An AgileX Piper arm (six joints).
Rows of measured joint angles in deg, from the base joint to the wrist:
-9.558, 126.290, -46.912, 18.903, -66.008, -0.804
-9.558, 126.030, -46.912, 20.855, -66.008, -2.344
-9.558, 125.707, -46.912, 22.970, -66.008, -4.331
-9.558, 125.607, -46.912, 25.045, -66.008, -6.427
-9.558, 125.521, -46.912, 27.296, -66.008, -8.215
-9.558, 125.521, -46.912, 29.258, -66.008, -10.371
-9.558, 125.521, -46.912, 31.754, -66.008, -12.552
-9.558, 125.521, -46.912, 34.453, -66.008, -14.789
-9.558, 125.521, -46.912, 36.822, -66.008, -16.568
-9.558, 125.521, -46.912, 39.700, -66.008, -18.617
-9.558, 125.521, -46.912, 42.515, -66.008, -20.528
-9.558, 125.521, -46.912, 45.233, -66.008, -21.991
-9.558, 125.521, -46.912, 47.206, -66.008, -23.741
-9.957, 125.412, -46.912, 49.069, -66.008, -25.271
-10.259, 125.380, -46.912, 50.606, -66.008, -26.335
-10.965, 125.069, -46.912, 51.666, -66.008, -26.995
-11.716, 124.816, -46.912, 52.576, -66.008, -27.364
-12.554, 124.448, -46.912, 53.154, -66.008, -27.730
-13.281, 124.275, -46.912, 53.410, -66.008, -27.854
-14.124, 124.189, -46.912, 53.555, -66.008, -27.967
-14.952, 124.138, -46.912, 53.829, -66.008, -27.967
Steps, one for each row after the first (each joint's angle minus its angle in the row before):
0.000, -0.260, 0.000, 1.952, 0.000, -1.540
0.000, -0.323, 0.000, 2.115, 0.000, -1.987
0.000, -0.100, 0.000, 2.075, 0.000, -2.096
0.000, -0.086, 0.000, 2.251, 0.000, -1.788
0.000, 0.000, 0.000, 1.962, 0.000, -2.156
0.000, 0.000, 0.000, 2.496, 0.000, -2.181
0.000, 0.000, 0.000, 2.699, 0.000, -2.237
0.000, 0.000, 0.000, 2.369, 0.000, -1.779
0.000, 0.000, 0.000, 2.878, 0.000, -2.049
0.000, 0.000, 0.000, 2.815, 0.000, -1.911
0.000, 0.000, 0.000, 2.718, 0.000, -1.463
0.000, 0.000, 0.000, 1.973, 0.000, -1.750
-0.399, -0.109, 0.000, 1.863, 0.000, -1.530
-0.302, -0.032, 0.000, 1.537, 0.000, -1.064
-0.706, -0.311, 0.000, 1.060, 0.000, -0.660
-0.751, -0.253, 0.000, 0.910, 0.000, -0.369
-0.838, -0.368, 0.000, 0.578, 0.000, -0.366
-0.727, -0.173, 0.000, 0.256, 0.000, -0.124
-0.843, -0.086, 0.000, 0.145, 0.000, -0.113
-0.828, -0.051, 0.000, 0.274, 0.000, 0.000

